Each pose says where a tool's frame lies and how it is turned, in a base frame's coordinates. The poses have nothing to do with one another.
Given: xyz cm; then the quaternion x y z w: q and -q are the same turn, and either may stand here.
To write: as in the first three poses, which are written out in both.
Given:
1: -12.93 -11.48 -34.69 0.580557 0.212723 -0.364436 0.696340
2: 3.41 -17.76 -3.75 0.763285 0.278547 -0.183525 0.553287
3: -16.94 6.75 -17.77 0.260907 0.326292 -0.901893 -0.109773
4: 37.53 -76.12 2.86 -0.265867 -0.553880 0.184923 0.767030
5: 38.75 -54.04 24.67 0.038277 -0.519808 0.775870 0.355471
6: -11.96 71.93 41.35 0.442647 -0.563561 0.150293 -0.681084
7: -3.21 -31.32 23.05 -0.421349 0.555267 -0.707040 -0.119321
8: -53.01 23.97 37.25 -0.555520 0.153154 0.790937 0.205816
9: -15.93 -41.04 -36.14 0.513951 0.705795 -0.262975 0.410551
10: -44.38 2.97 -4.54 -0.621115 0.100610 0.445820 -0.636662
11: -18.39 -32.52 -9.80 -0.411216 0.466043 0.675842 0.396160
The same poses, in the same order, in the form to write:
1:
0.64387 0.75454 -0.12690
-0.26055 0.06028 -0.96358
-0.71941 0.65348 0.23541
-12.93 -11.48 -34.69

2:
0.77746 0.62831 0.02807
0.22214 -0.23257 -0.94687
-0.58840 0.74239 -0.32038
3.41 -17.76 -3.75

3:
-0.83975 -0.02774 -0.54226
0.36827 -0.76297 -0.53128
-0.39898 -0.64584 0.65092
-16.94 6.75 -17.77

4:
0.31804 0.01083 -0.94802
0.57820 0.79024 0.20301
0.75136 -0.61271 0.24506
37.53 -76.12 2.86

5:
-0.74435 -0.59139 -0.31016
0.51181 -0.20688 -0.83382
0.42895 -0.77939 0.45667
38.75 -54.04 24.67

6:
0.31962 -0.29419 0.90072
-0.70364 0.56295 0.43356
-0.63461 -0.77236 -0.02707
-11.96 71.93 41.35

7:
-0.61645 -0.63665 0.46331
-0.29919 -0.35488 -0.88574
0.72833 -0.68464 0.02829
-3.21 -31.32 23.05

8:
-0.29807 -0.49574 -0.81572
0.15541 -0.86837 0.47094
-0.94181 0.01360 0.33588
-53.01 23.97 37.25

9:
-0.13460 0.94142 0.30922
0.50956 0.33340 -0.79322
-0.84984 0.05079 -0.52458
-15.93 -41.04 -36.14

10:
0.58224 0.44269 -0.68192
-0.69265 -0.16908 -0.70117
-0.42570 0.88059 0.20819
-44.38 2.97 -4.54

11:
-0.34792 -0.91877 -0.18658
0.15219 -0.25172 0.95576
-0.92509 0.30413 0.22741
-18.39 -32.52 -9.80

